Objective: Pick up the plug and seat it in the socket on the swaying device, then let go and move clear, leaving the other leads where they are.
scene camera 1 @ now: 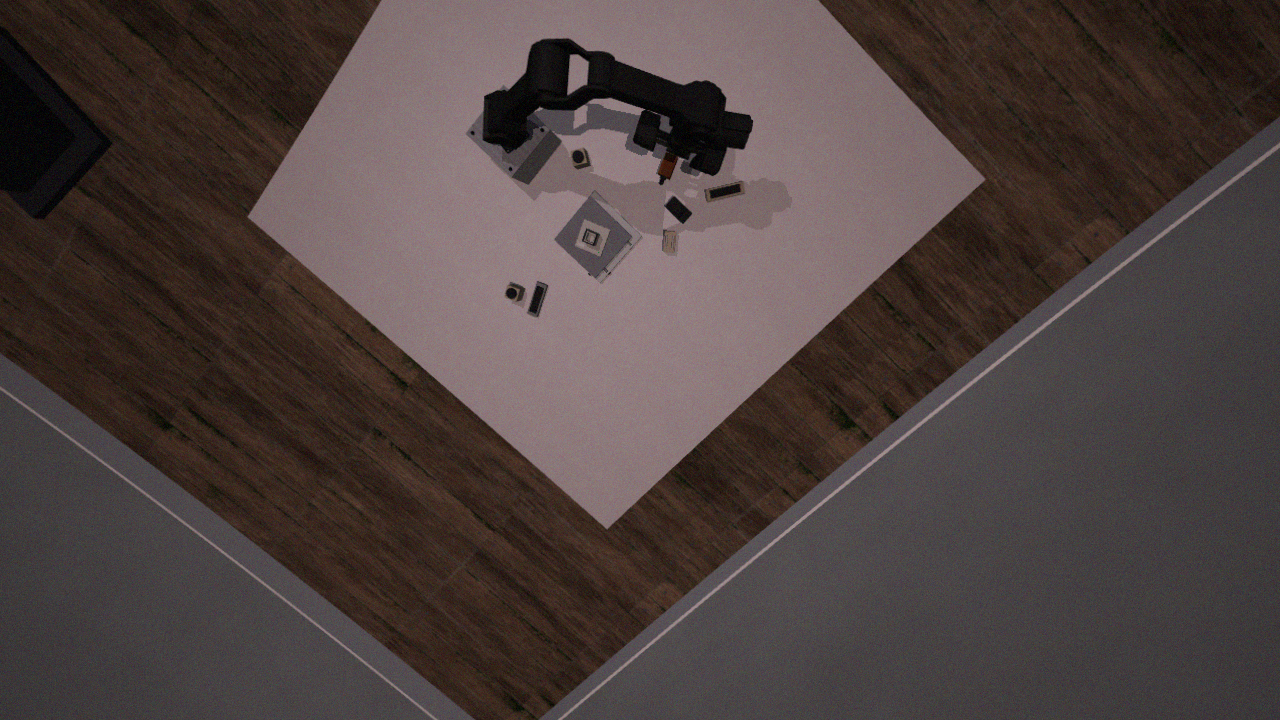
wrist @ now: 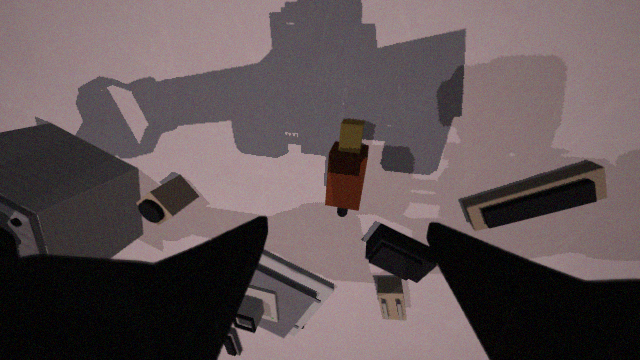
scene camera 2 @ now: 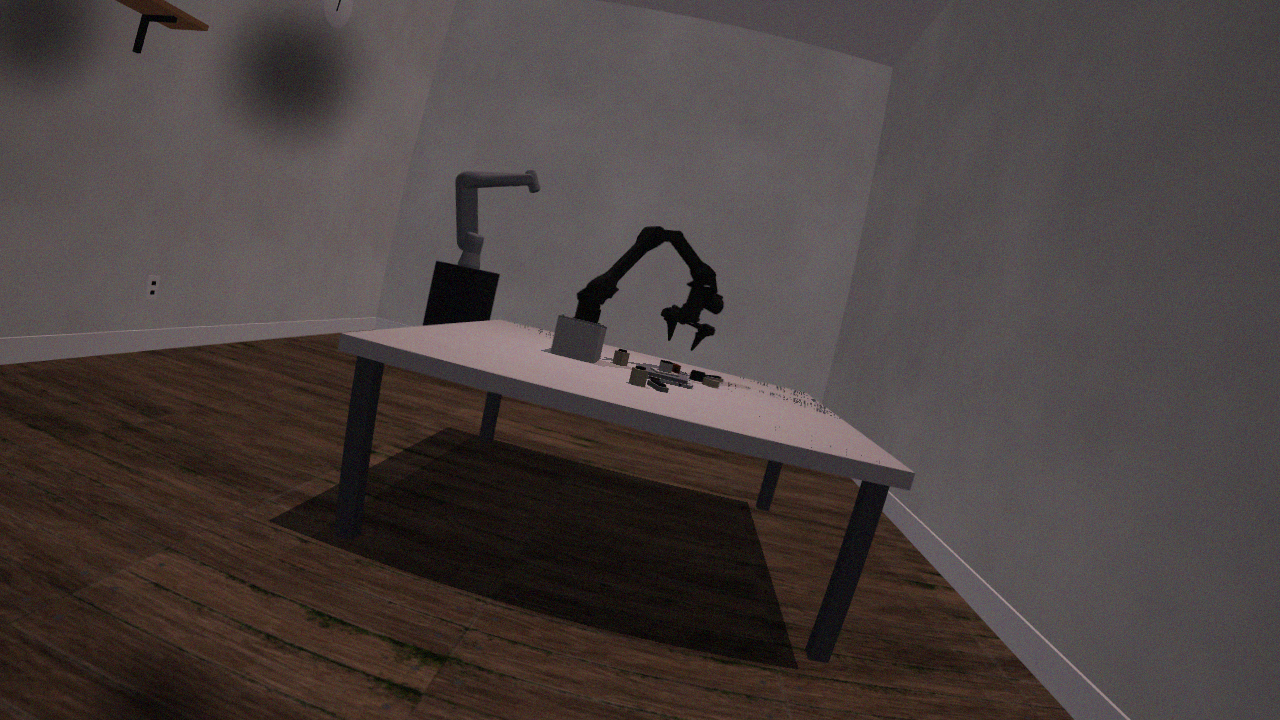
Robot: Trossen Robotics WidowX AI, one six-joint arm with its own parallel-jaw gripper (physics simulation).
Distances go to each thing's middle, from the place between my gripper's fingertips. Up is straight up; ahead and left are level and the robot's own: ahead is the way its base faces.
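The black block (wrist: 388,249) is 90 mm ahead of my hand, 50 mm to the right of it and 80 mm below it, and going by their middles, the black block is the nearest to my hand of the things named here. There's a grey device (scene camera 1: 597,236) that's 250 mm to the right of my hand, 30 mm ahead of it and 70 mm below it. Of the things named here, going by their middles, the grey device is the farthest from my hand. And the pale block (wrist: 389,289) is 140 mm ahead of my hand, 110 mm to the right of it and 80 mm below it.
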